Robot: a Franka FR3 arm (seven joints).
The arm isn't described. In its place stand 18 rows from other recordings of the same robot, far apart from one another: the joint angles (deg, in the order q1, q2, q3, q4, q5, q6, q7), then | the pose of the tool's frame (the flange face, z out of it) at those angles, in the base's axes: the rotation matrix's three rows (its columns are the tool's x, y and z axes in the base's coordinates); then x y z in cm.
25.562, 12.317, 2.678, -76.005, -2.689, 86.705, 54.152 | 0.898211, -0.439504, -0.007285; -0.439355, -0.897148, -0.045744; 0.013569, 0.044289, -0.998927; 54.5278, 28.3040, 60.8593
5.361, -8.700, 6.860, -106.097, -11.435, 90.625, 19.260 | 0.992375, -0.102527, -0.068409; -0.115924, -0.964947, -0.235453; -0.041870, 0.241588, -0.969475; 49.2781, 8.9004, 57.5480
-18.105, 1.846, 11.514, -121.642, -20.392, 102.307, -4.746 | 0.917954, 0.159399, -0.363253; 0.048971, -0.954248, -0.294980; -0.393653, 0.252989, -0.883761; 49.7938, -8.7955, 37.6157
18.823, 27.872, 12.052, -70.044, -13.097, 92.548, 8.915 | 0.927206, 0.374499, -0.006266; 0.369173, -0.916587, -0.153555; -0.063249, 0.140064, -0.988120; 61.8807, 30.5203, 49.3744
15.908, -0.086, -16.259, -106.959, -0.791, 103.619, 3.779 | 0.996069, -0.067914, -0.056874; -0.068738, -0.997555, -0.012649; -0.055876, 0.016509, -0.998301; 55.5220, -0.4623, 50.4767
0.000, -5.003, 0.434, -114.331, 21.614, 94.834, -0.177 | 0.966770, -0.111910, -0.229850; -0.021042, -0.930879, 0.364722; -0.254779, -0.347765, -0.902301; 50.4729, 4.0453, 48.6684
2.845, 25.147, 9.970, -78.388, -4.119, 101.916, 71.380 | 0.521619, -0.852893, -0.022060; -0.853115, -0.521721, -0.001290; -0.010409, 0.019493, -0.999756; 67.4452, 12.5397, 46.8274
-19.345, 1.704, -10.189, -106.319, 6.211, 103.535, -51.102 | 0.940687, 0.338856, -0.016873; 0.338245, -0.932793, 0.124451; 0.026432, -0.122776, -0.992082; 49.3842, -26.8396, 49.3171
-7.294, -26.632, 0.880, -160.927, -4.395, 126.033, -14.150 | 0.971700, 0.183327, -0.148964; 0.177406, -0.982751, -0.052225; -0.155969, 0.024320, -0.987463; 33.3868, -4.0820, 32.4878
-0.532, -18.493, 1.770, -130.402, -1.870, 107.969, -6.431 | 0.987299, 0.143660, -0.067836; 0.141025, -0.989107, -0.042174; -0.073155, 0.032072, -0.996805; 44.5465, 0.7914, 47.9305
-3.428, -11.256, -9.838, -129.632, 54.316, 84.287, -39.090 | 0.975296, 0.142292, -0.168971; 0.213760, -0.414967, 0.884369; 0.055721, -0.898641, -0.435131; 44.1418, -1.0610, 45.5261
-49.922, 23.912, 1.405, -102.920, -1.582, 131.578, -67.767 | 0.938584, 0.341863, 0.046794; 0.344466, -0.936229, -0.069414; 0.020080, 0.081270, -0.996490; 43.3684, -49.3352, 32.4996
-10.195, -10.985, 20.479, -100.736, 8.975, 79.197, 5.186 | 0.974810, 0.082979, -0.207027; 0.095945, -0.993954, 0.053377; -0.201346, -0.071896, -0.976878; 46.1057, 11.9276, 61.5776
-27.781, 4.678, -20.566, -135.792, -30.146, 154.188, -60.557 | 0.786726, 0.617249, 0.008145; 0.573949, -0.726553, -0.377762; -0.227255, 0.301870, -0.925867; 36.0252, -38.0300, 31.3916
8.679, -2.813, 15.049, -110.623, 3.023, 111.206, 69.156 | 0.689437, -0.723327, 0.038405; -0.724198, -0.687258, 0.056685; -0.014607, -0.066893, -0.997653; 50.3267, 22.7424, 51.1266
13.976, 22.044, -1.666, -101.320, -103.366, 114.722, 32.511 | 0.761326, 0.072979, 0.644249; 0.645806, 0.002918, -0.763496; -0.057599, 0.997329, -0.044909; 66.9680, 8.8168, 39.6481
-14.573, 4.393, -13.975, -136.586, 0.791, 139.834, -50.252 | 0.932607, 0.360332, -0.020109; 0.360405, -0.932796, 0.000007; -0.018755, -0.007254, -0.999798; 43.7469, -23.8535, 28.7756
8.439, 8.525, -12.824, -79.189, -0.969, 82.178, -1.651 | 0.994290, -0.046087, -0.096247; -0.050364, -0.997827, -0.042489; -0.094079, 0.047094, -0.994450; 58.4003, -3.5968, 61.8110
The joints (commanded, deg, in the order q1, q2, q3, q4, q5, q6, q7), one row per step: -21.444 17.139 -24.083 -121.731 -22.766 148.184 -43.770; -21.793 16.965 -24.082 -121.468 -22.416 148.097 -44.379; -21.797 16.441 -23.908 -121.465 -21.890 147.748 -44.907; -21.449 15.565 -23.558 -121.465 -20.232 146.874 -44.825; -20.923 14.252 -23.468 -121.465 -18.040 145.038 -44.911; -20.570 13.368 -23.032 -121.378 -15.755 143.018 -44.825; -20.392 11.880 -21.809 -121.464 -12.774 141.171 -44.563; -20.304 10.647 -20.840 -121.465 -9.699 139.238 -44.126; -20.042 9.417 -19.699 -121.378 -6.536 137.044 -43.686; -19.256 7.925 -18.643 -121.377 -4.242 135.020 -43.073; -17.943 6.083 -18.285 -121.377 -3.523 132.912 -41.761; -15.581 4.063 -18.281 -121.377 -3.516 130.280 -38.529; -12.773 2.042 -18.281 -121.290 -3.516 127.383 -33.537; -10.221 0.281 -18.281 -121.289 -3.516 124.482 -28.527; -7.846 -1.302 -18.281 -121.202 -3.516 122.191 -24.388; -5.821 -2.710 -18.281 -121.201 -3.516 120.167 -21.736; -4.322 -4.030 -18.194 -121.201 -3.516 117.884 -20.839; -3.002 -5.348 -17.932 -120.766 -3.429 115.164 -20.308; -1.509 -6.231 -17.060 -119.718 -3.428 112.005 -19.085
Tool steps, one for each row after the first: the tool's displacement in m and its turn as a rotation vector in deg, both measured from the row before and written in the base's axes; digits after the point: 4 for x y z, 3 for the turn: -0.0014 -0.0035 0.0035 -0.023 -0.234 -0.042; 0.0008 0.0011 0.0043 0.257 -0.307 0.143; 0.0036 0.0048 0.0067 0.878 -1.060 -0.887; 0.0013 0.0046 0.0095 1.413 -0.884 -1.453; 0.0024 0.0060 0.0053 1.807 -0.539 -1.483; 0.0060 0.0114 0.0093 2.226 -1.585 -1.398; 0.0038 0.0092 0.0077 2.410 -1.374 -1.851; 0.0059 0.0123 0.0078 2.689 -1.239 -1.470; 0.0081 0.0165 0.0101 2.152 -1.075 -0.481; 0.0059 0.0155 0.0137 1.127 -0.558 -0.268; 0.0077 0.0218 0.0145 0.962 -0.105 -1.050; 0.0083 0.0257 0.0146 1.091 -0.030 -2.351; 0.0053 0.0239 0.0113 1.135 0.433 -2.609; 0.0046 0.0218 0.0113 0.773 0.159 -1.869; 0.0024 0.0188 0.0093 0.668 0.320 -0.709; -0.0005 0.0151 0.0081 0.722 0.771 0.608; -0.0005 0.0147 0.0109 0.736 0.793 0.922; 0.0031 0.0207 0.0117 0.482 1.113 1.030
